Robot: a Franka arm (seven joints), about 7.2 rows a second.
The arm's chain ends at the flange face. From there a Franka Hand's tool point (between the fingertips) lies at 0.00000 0.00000 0.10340 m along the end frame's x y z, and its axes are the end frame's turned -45 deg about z.
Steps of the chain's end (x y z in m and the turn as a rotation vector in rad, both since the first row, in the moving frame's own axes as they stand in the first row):
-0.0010 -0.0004 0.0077 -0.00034 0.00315 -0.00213
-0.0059 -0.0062 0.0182 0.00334 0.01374 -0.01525
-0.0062 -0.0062 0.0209 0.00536 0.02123 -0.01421
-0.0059 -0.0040 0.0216 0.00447 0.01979 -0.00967
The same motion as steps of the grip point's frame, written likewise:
-0.0002 -0.0007 0.0077 -0.00247 0.00199 -0.00213
0.0015 -0.0078 0.0182 -0.00735 0.01208 -0.01525
0.0020 -0.0076 0.0209 -0.01122 0.01880 -0.01421
0.0004 -0.0059 0.0216 -0.01083 0.01715 -0.00967

